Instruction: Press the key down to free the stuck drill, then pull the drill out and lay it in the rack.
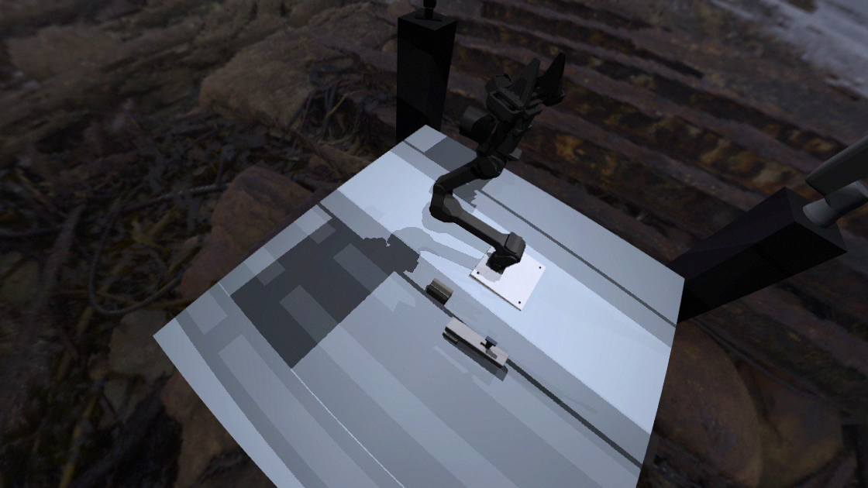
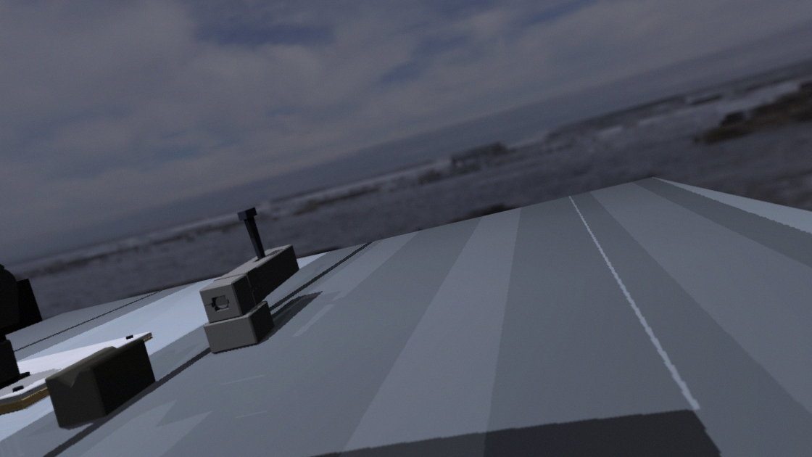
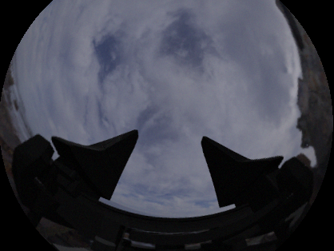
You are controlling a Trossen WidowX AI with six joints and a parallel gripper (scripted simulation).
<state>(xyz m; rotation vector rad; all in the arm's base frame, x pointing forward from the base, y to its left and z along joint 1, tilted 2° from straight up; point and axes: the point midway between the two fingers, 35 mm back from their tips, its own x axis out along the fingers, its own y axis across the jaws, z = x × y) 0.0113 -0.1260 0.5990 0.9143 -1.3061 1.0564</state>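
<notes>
The dark key lies 28 cm ahead of my gripper tip, 19 cm to the left of it and 55 cm below it. Round my gripper tip: grey fixture block: 28 cm ahead, 16 cm to the left, 61 cm below; then drill: 28 cm ahead, 14 cm to the left, 60 cm below; then rack: 20 cm ahead, 1 cm to the right, 63 cm below.
</notes>
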